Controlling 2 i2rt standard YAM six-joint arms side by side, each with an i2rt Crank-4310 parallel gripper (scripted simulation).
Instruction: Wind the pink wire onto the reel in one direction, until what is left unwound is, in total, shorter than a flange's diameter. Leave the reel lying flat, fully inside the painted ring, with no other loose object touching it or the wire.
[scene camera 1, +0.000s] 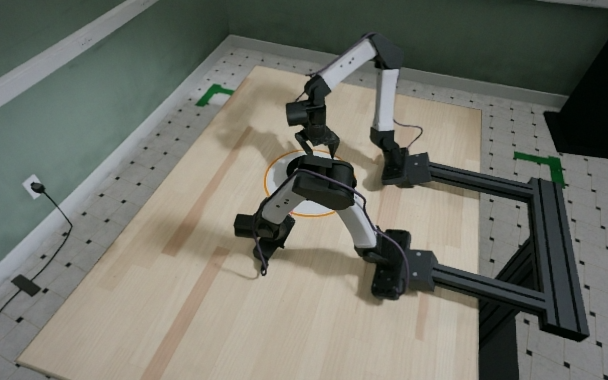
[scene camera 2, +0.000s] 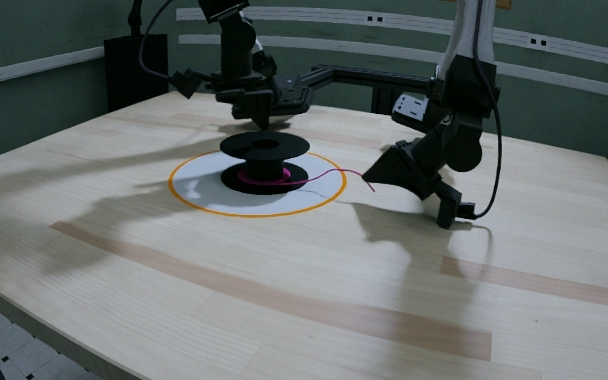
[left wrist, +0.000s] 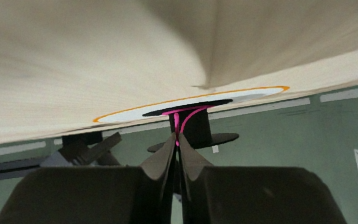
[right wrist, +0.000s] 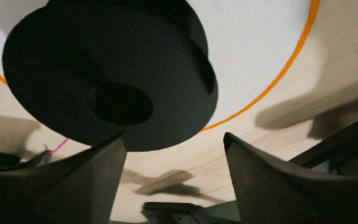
Scene:
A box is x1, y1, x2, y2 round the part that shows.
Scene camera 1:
my right gripper: [294, 120, 339, 158]
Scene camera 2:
my left gripper: [361, 129, 445, 199]
my right gripper: [204, 46, 272, 129]
black reel: [220, 131, 309, 194]
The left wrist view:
my left gripper: [0, 132, 347, 223]
black reel: [142, 99, 238, 152]
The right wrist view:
my right gripper: [0, 130, 357, 223]
black reel: [2, 0, 219, 152]

